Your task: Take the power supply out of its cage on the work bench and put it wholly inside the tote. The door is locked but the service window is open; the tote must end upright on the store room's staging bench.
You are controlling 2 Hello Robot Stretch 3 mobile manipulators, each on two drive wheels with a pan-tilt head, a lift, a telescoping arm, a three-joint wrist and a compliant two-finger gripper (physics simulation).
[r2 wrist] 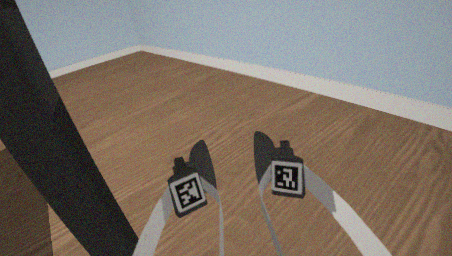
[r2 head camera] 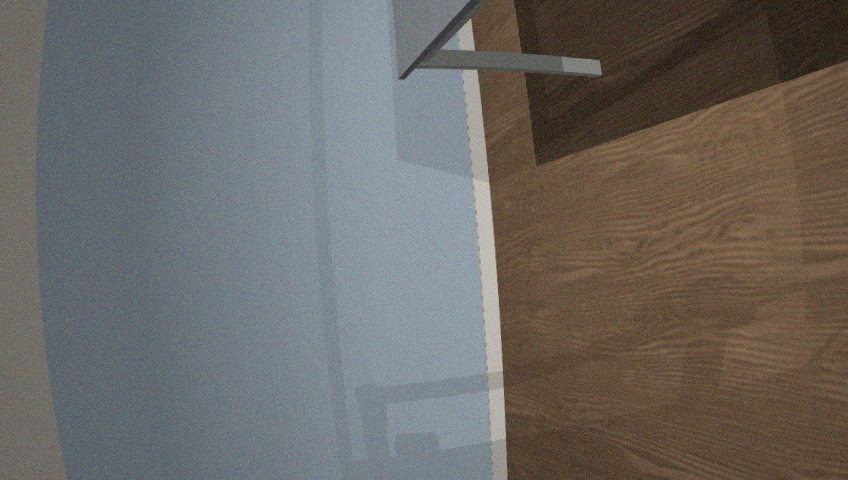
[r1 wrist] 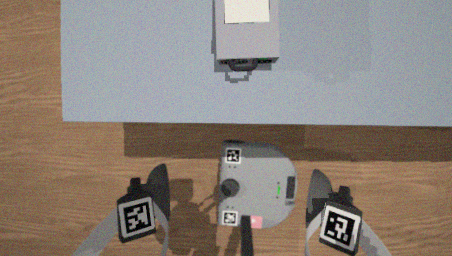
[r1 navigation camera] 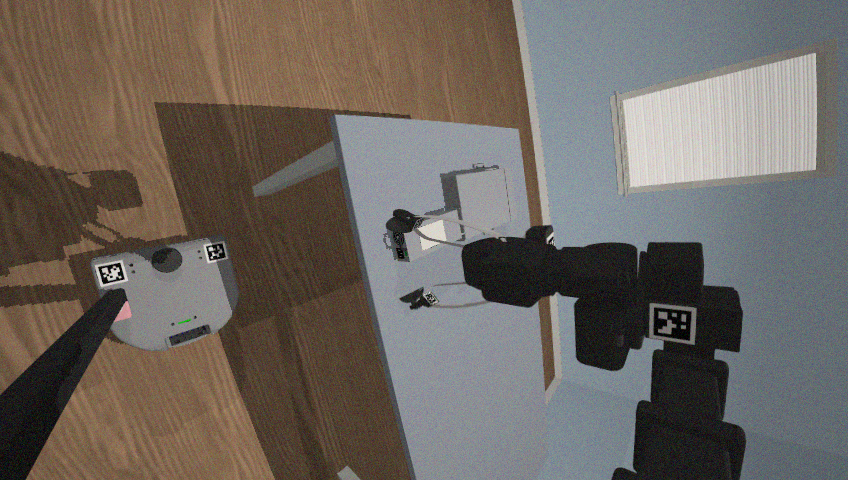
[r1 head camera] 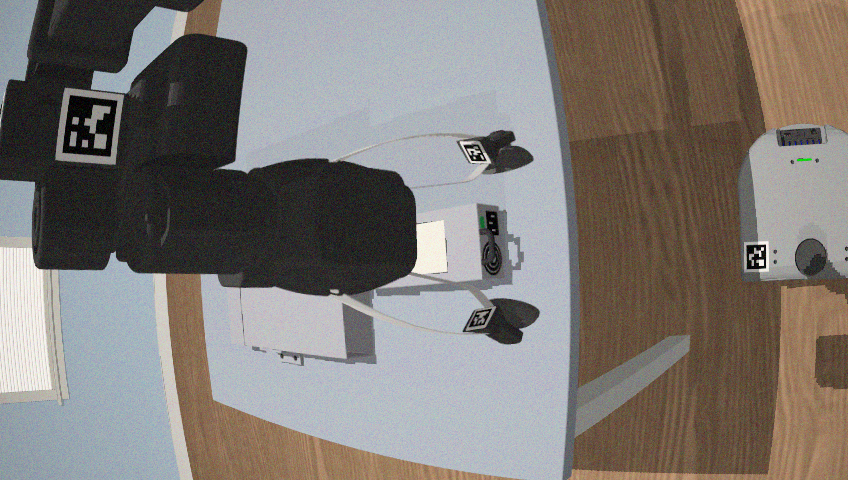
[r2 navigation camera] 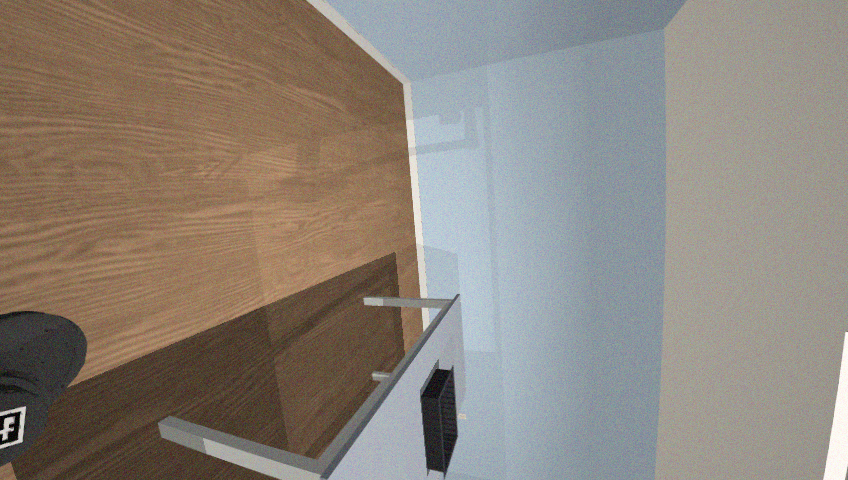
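Observation:
The power supply [r1 head camera: 462, 261] [r1 navigation camera: 421, 252] [r1 wrist: 247, 40], a grey box with a cream label, fan and dark handle, lies on the work bench [r1 head camera: 440, 404] [r1 navigation camera: 458, 368] [r1 wrist: 125, 75]. The grey cage [r1 head camera: 291, 321] [r1 navigation camera: 484, 196] is beside its rear end; my r1 wrist partly covers that area, so I cannot tell whether the rear is inside. My r1 gripper [r1 head camera: 516, 237] [r1 navigation camera: 407, 260] [r1 wrist: 238, 187] is wide open and empty, above the handle end. My r2 gripper [r2 wrist: 232, 155] is open and empty, over floor. The black tote [r2 navigation camera: 440, 416] stands upright on the staging bench [r2 navigation camera: 380, 440].
The r1 base [r1 head camera: 791, 196] [r1 navigation camera: 172, 297] [r1 wrist: 260, 175] stands on the floor before the work bench. A framed, slatted white panel [r1 head camera: 23, 315] [r1 navigation camera: 720, 124] is on the blue wall. A staging bench leg [r2 head camera: 511, 62] juts out. A black bar [r2 wrist: 65, 130] crosses the r2 wrist view's left side.

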